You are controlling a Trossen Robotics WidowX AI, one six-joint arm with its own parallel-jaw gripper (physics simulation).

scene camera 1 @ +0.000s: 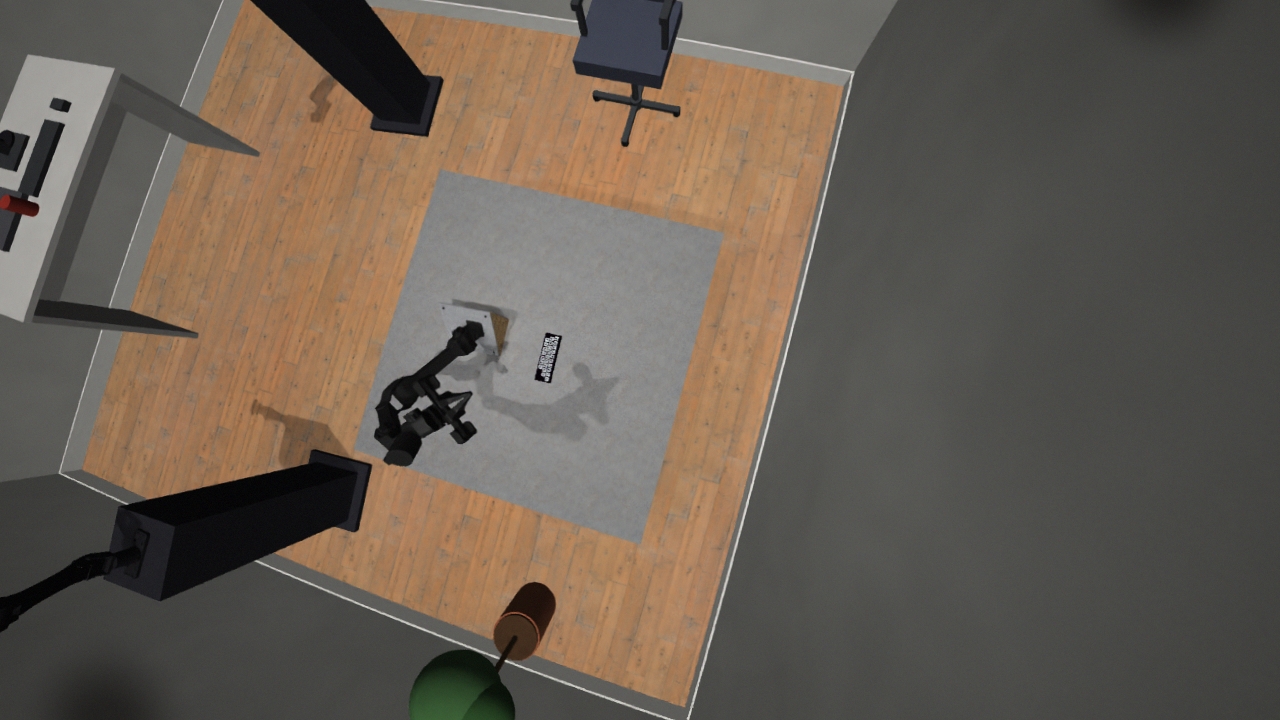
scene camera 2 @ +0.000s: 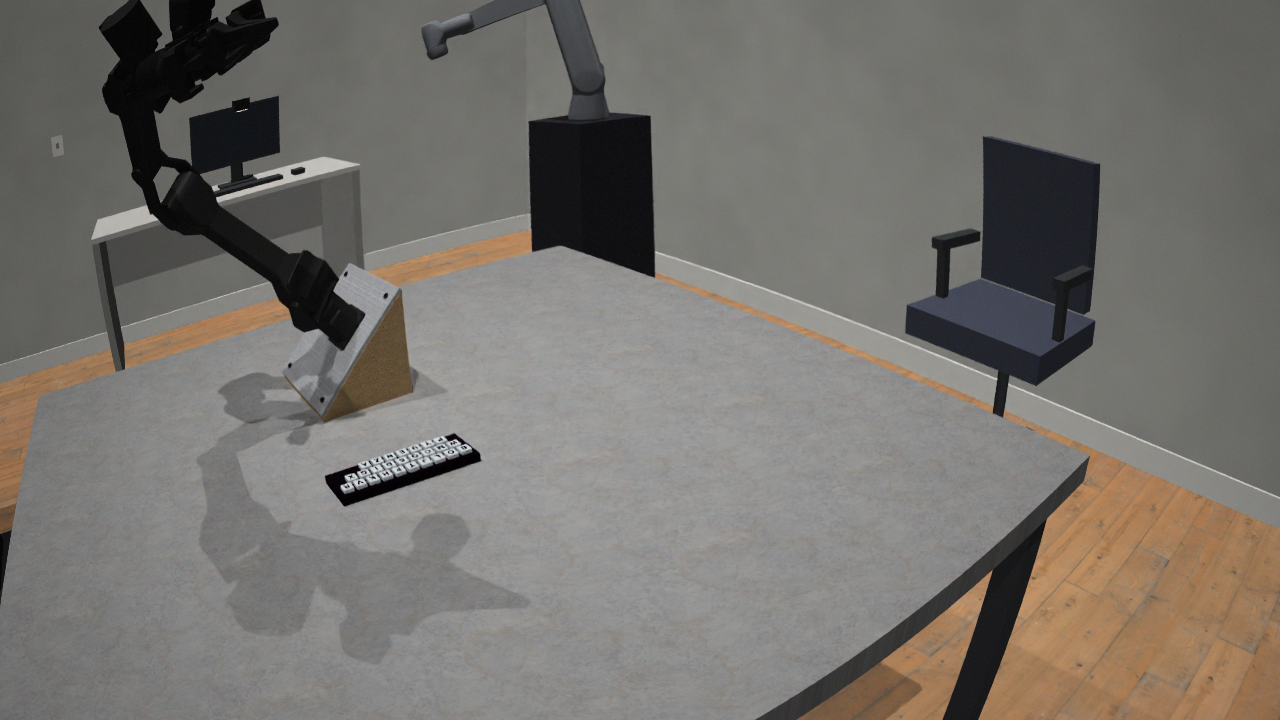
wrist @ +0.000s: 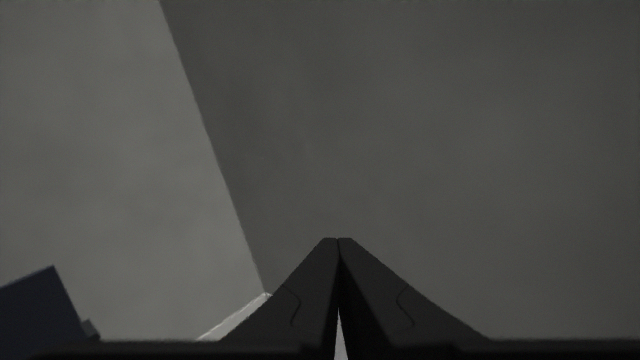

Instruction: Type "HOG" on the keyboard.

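Where they show: gripper, fingertip midpoint: (scene camera 1: 471,392) (scene camera 2: 276,22) (wrist: 336,251); arm's base, origin of the base link: (scene camera 1: 475,328) (scene camera 2: 347,327).
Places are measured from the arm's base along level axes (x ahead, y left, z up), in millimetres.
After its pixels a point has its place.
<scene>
A small black keyboard (scene camera 1: 547,358) @(x 282, y -60, z -87 mm) (scene camera 2: 335,488) @(x 285, y -155, z -87 mm) with white letter keys lies on the grey table (scene camera 1: 626,268) @(x 526, y 370, z -97 mm) (scene camera 2: 716,447) @(x 476, y 267, z -97 mm), in front of the wedge mount that carries my arm. The letters are too small to read surely, so I cannot tell which keys are H, O and G. My gripper (scene camera 1: 469,394) @(x 313, y -181, z 464 mm) (scene camera 2: 275,21) @(x 313, y -181, z 464 mm) (wrist: 336,251) @(x 313, y -181, z 464 mm) is shut and empty, with its fingertips together. It is raised high above the table, well away from the keyboard and not touching it. In the wrist view the fingers point toward the walls, and the keyboard does not show there.
The wedge mount (scene camera 1: 499,329) @(x 77, y 16, z -39 mm) (scene camera 2: 384,380) @(x 77, y 24, z -66 mm) stands on the table behind the keyboard. My arm's shadow falls across the table beside the keyboard. Beyond the table stand a dark chair (scene camera 1: 626,49) (scene camera 2: 998,326), a black pedestal (scene camera 1: 402,107) (scene camera 2: 617,188) and a white desk (scene camera 1: 53,259) (scene camera 2: 340,170).
</scene>
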